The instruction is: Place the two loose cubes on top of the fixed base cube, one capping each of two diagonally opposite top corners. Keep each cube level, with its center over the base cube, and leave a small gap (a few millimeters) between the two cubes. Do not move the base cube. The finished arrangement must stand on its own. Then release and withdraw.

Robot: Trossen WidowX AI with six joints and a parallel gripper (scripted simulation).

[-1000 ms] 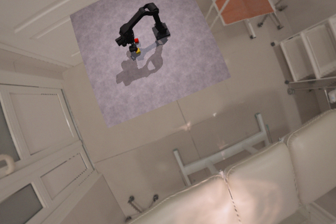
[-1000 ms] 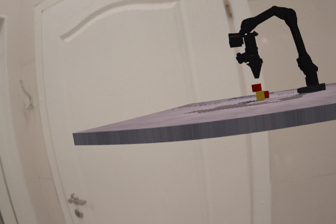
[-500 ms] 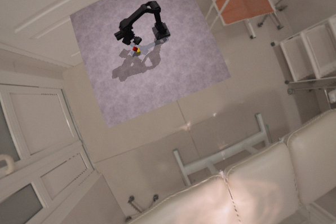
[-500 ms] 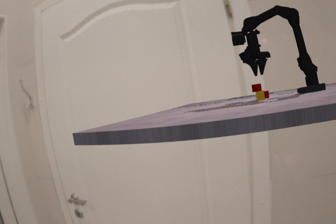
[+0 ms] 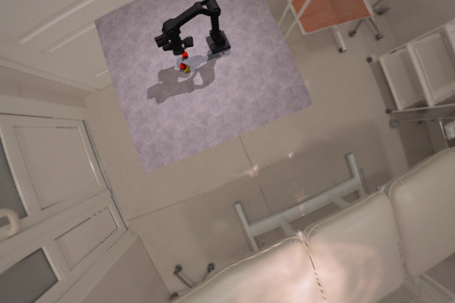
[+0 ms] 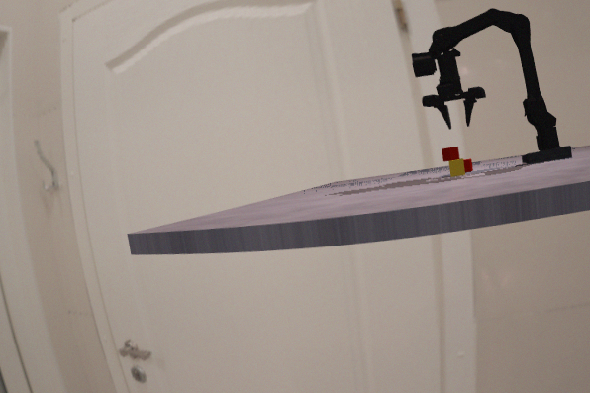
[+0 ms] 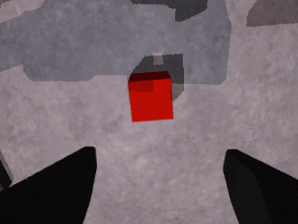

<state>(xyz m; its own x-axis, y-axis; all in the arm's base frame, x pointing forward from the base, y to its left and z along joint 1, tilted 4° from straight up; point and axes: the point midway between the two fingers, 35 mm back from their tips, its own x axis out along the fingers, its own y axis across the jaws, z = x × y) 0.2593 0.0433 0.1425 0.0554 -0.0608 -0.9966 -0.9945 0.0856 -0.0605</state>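
My gripper tip is now 100 mm to the right of the yellow base cube and 100 mm above it.
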